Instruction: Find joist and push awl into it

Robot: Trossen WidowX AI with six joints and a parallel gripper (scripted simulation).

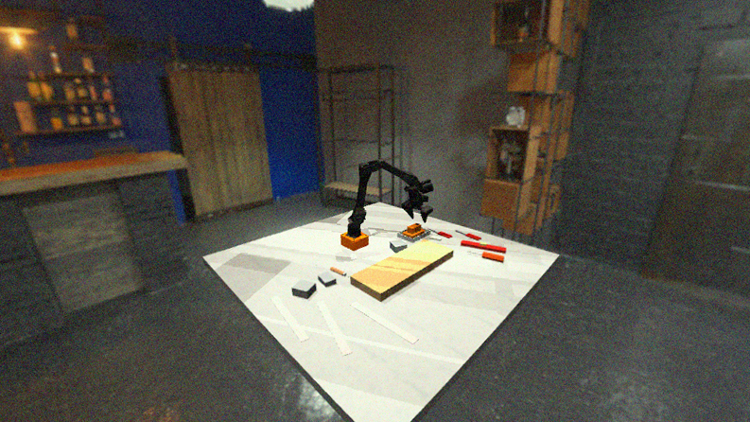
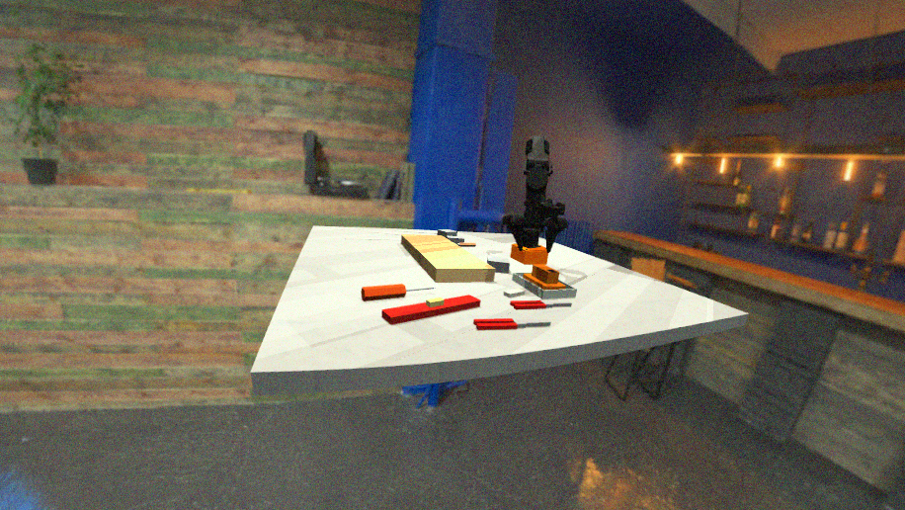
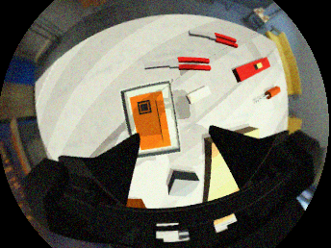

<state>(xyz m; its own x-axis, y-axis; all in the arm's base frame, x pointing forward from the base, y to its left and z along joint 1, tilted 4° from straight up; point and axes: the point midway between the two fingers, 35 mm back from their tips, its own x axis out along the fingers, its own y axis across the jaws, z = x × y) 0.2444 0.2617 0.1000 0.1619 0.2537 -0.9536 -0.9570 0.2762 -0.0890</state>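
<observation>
My gripper tip is now 540 mm to the left of the awl, 110 mm past it and 100 mm above it. Also, from my gripper tip: grey tray: 90 mm below, 40 mm behind, 20 mm to the left; then orange stud finder: 60 mm below, 30 mm to the left, 30 mm behind; then red level: 350 mm ahead, 90 mm below, 70 mm to the left.
</observation>
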